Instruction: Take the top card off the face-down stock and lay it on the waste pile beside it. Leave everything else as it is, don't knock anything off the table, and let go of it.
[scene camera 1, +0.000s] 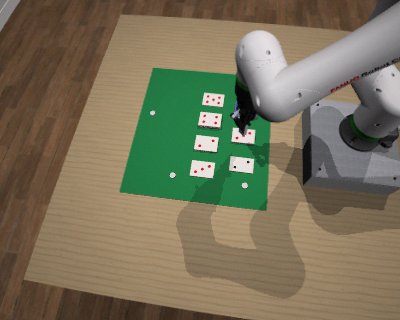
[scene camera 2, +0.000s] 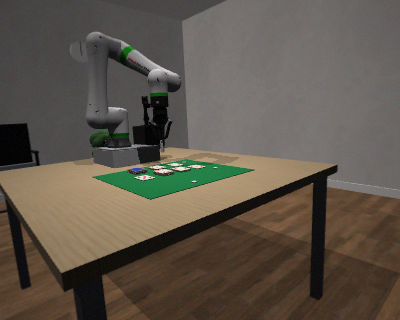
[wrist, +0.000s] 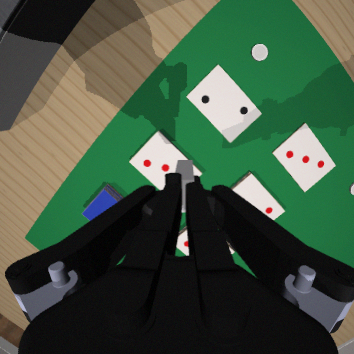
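Note:
The face-down stock is a small pile with a blue top, near the mat's edge on the robot's side; in the wrist view the gripper's left finger linkage covers part of it. The waste pile lies beside it, face up, white with red pips. My gripper is shut and empty. It points down and hangs above the mat, over the waste pile in scene camera 1, where the gripper and arm hide most or all of the stock.
A black two-pip card lies beside the waste pile. A row of face-up cards holds five, four, two and three red pips. White discs lie on the green mat.

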